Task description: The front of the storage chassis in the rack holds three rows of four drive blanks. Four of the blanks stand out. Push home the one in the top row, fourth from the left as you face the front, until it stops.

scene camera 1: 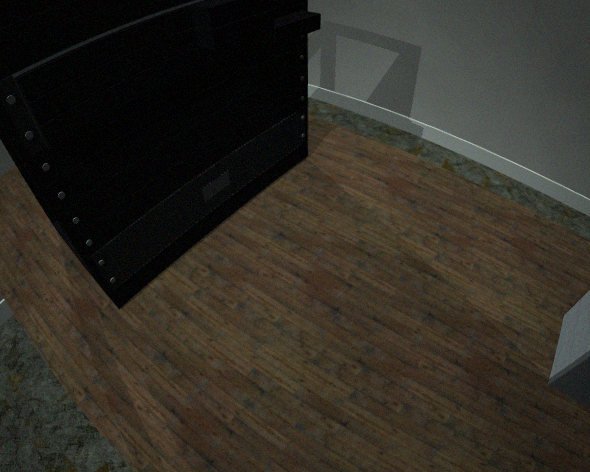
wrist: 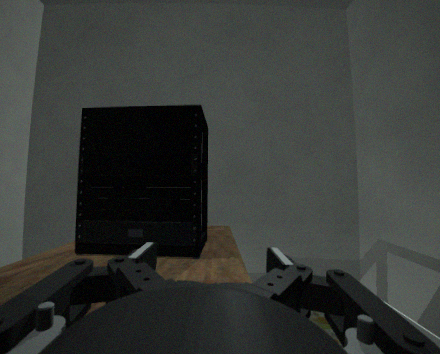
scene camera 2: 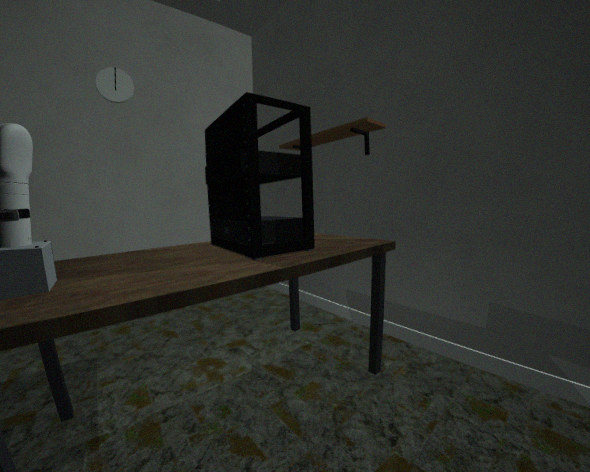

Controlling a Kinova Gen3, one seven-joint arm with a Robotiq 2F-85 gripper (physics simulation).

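Pixels of known places: gripper, fingertip midpoint: point(wrist: 211, 257) point(scene camera 2: 24, 214); arm's base, origin of the base link: point(scene camera 2: 12, 245).
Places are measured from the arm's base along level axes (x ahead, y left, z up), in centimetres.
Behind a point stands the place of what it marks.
Observation:
The black rack point(scene camera 1: 75, 232) @(x 75.6, y 26.2, z 6.1 cm) point(scene camera 2: 253, 200) @(x 69.0, y -22.7, z 9.0 cm) point(wrist: 195, 172) @(x 67.9, y -20.7, z 20.3 cm) stands on the table, its front very dark. In scene camera 2 a dark chassis point(scene camera 2: 280, 166) @(x 83.4, y -22.0, z 22.2 cm) shows through its side at mid-height. A dark block point(scene camera 1: 300, 22) @(x 64.0, y -13.4, z 21.4 cm) juts from the front near the right post in scene camera 1; I cannot tell which blank or part it is. In the wrist view faint thin lines cross the front at mid-height; single blanks cannot be told apart. My gripper point(wrist: 211, 257) @(x 6.4, y -22.2, z 8.2 cm) is open and empty, well short of the rack, which lies ahead and left of the view's middle. The gripper does not show in the scene cameras.
A lower unit point(scene camera 1: 216, 185) @(x 71.6, y 2.4, z -3.2 cm) point(scene camera 2: 282, 231) @(x 83.6, y -21.4, z -3.8 cm) point(wrist: 135, 233) @(x 71.6, y 2.3, z -3.5 cm) with a small grey label sits at the rack's bottom. The white arm point(scene camera 2: 16, 155) @(x 4.1, y -4.9, z 24.0 cm) rises from a grey base block point(scene camera 2: 25, 270) @(x 3.2, y -8.5, z -6.3 cm) point(scene camera 1: 575, 340) @(x 8.5, y 0.2, z -6.8 cm) on the wooden table point(scene camera 1: 350, 300) @(x 44.5, y 5.7, z -13.0 cm) point(scene camera 2: 125, 280) @(x 26.7, y -13.4, z -13.0 cm). A wall shelf point(scene camera 2: 345, 131) hangs behind the rack.

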